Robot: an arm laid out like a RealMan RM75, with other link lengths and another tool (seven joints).
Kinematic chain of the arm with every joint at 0, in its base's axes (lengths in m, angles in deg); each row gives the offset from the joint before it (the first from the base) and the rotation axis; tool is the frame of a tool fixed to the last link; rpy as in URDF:
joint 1: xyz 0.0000 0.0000 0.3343 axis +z
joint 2: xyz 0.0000 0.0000 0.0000 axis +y
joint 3: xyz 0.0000 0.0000 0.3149 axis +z
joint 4: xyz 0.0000 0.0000 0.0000 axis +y
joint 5: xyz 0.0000 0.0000 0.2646 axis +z
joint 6: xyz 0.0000 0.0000 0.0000 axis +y
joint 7: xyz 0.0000 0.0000 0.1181 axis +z
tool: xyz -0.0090 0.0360 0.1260 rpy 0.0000 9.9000 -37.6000
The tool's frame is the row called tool.
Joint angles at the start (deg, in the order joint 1, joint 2, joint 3, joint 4, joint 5, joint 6, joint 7):
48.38, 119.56, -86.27, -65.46, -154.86, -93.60, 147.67
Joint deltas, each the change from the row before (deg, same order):
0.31, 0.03, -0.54, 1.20, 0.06, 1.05, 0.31
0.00, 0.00, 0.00, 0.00, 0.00, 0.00, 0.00
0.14, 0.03, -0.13, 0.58, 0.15, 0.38, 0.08
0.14, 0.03, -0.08, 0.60, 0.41, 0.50, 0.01
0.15, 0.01, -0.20, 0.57, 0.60, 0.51, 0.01
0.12, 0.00, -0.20, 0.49, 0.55, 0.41, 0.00
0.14, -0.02, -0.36, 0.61, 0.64, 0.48, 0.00
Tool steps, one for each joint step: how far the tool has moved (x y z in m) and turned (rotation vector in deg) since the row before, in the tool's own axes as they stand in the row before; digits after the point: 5 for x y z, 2 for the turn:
-0.00176, -0.00110, 0.00451, -0.02, 0.21, 0.13
0.00000, 0.00000, 0.00000, 0.00, 0.00, 0.00
-0.00102, 0.00001, 0.00187, -0.16, -0.05, 0.07
-0.00205, -0.00011, 0.00153, -0.14, -0.35, 0.05
-0.00280, 0.00022, 0.00129, -0.16, -0.46, -0.06
-0.00236, 0.00043, 0.00117, -0.18, -0.39, -0.07
-0.00255, 0.00081, 0.00175, -0.24, -0.35, -0.15

